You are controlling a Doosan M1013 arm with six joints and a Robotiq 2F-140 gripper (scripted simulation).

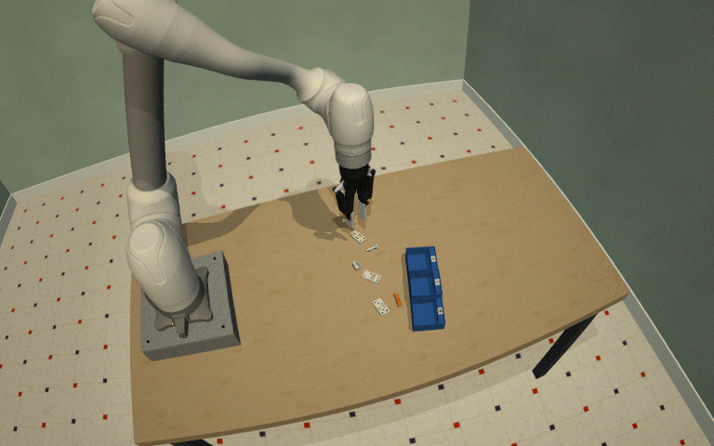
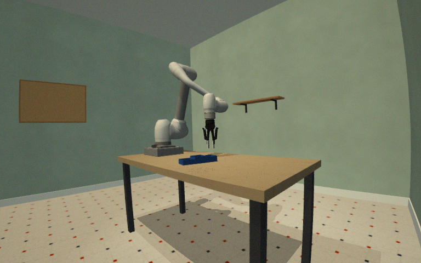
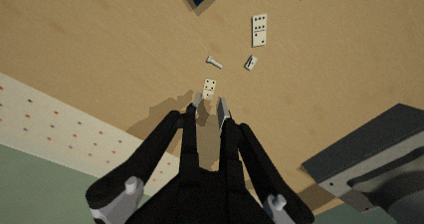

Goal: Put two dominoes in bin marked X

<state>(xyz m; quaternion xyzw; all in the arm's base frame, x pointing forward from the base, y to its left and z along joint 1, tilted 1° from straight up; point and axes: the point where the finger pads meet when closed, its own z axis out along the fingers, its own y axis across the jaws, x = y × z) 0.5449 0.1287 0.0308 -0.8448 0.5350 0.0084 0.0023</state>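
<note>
Right now the white domino is 100 mm below my hand. Round my hand: grey screw 100 mm below, 50 mm to the right, 30 mm ahead; blue bin 240 mm to the right, 120 mm ahead, 80 mm below; orange stick 250 mm to the right, 100 mm below, 40 mm ahead.
</note>
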